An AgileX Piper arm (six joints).
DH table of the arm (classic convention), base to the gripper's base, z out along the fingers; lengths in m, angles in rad. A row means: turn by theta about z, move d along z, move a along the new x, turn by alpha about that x. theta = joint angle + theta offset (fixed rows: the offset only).
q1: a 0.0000, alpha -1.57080, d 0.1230, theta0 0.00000
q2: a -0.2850, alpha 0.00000, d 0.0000, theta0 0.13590
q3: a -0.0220, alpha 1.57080, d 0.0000, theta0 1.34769
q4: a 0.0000, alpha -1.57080, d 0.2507, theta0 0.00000
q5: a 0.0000, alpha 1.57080, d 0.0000, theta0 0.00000
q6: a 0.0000, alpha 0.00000, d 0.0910, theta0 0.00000
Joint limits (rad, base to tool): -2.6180..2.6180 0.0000..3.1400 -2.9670..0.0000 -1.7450..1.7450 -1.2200..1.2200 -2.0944..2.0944
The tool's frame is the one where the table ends.
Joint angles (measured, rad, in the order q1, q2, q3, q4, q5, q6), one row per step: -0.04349 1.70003 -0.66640 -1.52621 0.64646 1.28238; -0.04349 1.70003 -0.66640 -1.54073 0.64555 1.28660; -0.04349 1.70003 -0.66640 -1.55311 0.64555 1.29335; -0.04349 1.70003 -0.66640 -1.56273 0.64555 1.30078; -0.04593 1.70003 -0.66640 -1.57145 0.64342 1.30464; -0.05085 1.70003 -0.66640 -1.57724 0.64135 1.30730; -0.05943 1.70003 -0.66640 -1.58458 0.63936 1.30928; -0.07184 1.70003 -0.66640 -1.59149 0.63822 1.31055; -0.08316 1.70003 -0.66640 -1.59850 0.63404 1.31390; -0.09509 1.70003 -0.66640 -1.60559 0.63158 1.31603; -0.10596 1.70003 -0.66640 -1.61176 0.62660 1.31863; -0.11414 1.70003 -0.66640 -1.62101 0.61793 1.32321; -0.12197 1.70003 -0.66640 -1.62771 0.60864 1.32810
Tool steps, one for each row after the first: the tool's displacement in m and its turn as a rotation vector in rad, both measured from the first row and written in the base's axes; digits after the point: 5 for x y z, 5 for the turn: 0.00068 0.00001 0.00043 -0.00596 -0.00232 0.00952; 0.00123 -0.00003 0.00082 -0.01031 -0.00619 0.01513; 0.00165 -0.00006 0.00113 -0.01273 -0.01055 0.01807; 0.00195 -0.00061 0.00131 -0.01441 -0.01281 0.02144; 0.00194 -0.00184 0.00141 -0.01496 -0.01437 0.02069; 0.00174 -0.00411 0.00155 -0.01679 -0.01539 0.01795; 0.00118 -0.00749 0.00172 -0.01940 -0.01588 0.01101; 0.00078 -0.01036 0.00175 -0.01870 -0.01779 0.00564; 0.00024 -0.01351 0.00187 -0.01997 -0.01880 -0.00047; -0.00020 -0.01619 0.00183 -0.01845 -0.02026 -0.00513; -0.00018 -0.01786 0.00173 -0.01481 -0.02295 -0.00375; -0.00023 -0.01939 0.00152 -0.00905 -0.02595 -0.00396
